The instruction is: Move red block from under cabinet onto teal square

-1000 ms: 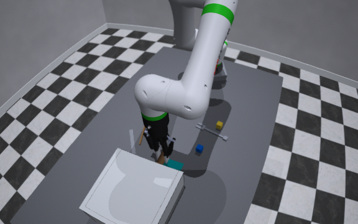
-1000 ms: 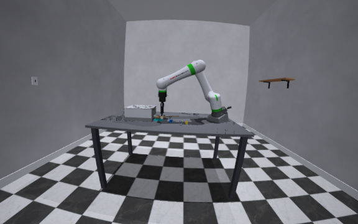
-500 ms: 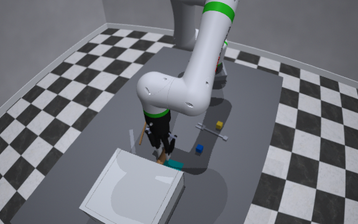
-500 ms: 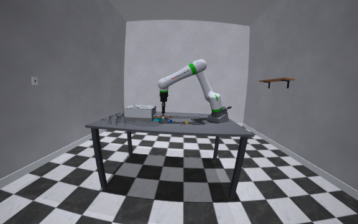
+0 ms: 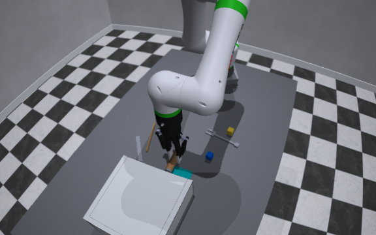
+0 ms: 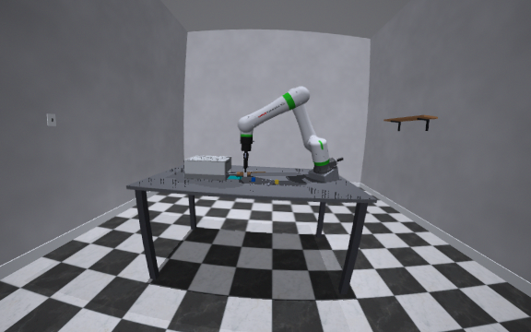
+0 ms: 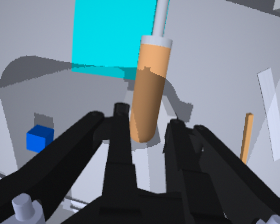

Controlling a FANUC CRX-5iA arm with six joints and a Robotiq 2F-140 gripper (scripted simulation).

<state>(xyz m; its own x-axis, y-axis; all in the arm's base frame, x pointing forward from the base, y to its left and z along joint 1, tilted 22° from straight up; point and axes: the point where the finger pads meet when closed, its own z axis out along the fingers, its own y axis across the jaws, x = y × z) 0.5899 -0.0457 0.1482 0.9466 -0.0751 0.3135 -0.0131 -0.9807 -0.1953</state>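
Now: the teal square 80 mm ahead of my hand, 40 mm to the left of it and 40 mm below it. The rest, counted from my hand: blue cube: 130 mm to the left, 60 mm behind, 20 mm below; then thin wooden stick: 160 mm to the right, 80 mm behind, 30 mm below; then hook tool: 140 mm ahead, 30 mm to the left, 20 mm below.
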